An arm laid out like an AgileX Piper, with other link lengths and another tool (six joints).
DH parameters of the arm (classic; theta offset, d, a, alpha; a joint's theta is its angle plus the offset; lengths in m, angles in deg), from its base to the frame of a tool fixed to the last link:
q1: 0 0.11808 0 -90
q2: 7.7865 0 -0.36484 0
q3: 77.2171 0 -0.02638 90
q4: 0 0.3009 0 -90
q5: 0 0 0 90
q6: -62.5 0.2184 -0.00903 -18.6
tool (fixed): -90 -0.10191 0 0
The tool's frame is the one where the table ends.
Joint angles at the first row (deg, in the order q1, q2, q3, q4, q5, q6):
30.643, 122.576, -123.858, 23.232, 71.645, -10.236
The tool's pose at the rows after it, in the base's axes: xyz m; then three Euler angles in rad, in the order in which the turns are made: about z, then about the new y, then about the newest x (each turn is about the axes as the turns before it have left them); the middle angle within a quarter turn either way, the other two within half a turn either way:
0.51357, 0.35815, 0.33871, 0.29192, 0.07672, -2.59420
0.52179, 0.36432, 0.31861, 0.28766, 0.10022, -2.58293
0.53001, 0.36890, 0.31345, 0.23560, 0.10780, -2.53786
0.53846, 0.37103, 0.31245, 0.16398, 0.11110, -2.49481
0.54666, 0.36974, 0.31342, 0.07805, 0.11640, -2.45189
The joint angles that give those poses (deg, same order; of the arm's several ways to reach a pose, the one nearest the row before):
30.742, 125.372, -123.859, 26.052, 71.539, -10.547
30.741, 127.696, -124.457, 26.973, 70.870, -10.494
30.741, 129.104, -125.645, 28.476, 68.881, -7.609
30.741, 130.040, -126.702, 29.230, 66.292, -3.672
30.631, 130.407, -127.060, 29.484, 63.138, 0.911

